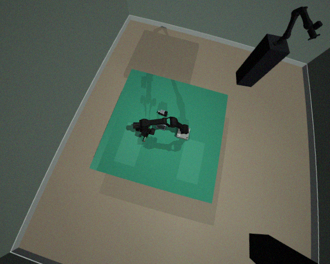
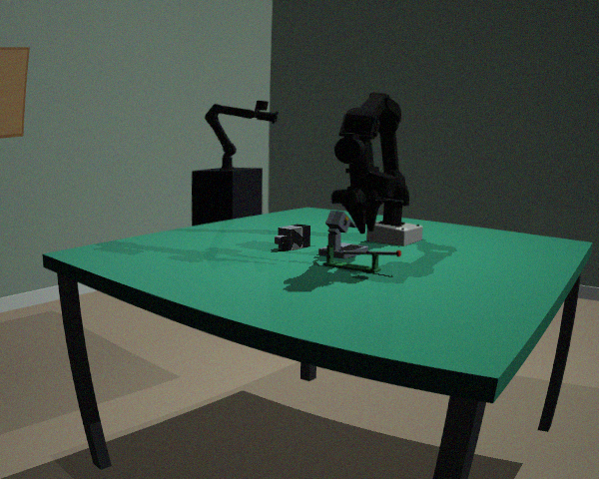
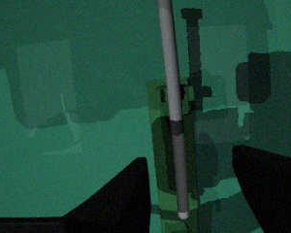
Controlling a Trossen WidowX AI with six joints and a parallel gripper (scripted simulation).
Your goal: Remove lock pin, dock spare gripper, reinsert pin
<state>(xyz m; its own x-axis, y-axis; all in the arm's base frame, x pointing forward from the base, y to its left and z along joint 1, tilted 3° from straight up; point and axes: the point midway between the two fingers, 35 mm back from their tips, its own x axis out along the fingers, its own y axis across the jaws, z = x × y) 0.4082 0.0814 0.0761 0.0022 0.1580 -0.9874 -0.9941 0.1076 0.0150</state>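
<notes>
Right now my gripper tip is 6 cm above the green cradle and 4 cm to the left of it. From my gripper tip the other things lie so: mount: 14 cm behind, 13 cm to the right, 3 cm below; spare gripper: 28 cm to the right, 14 cm behind, 6 cm below.
</notes>
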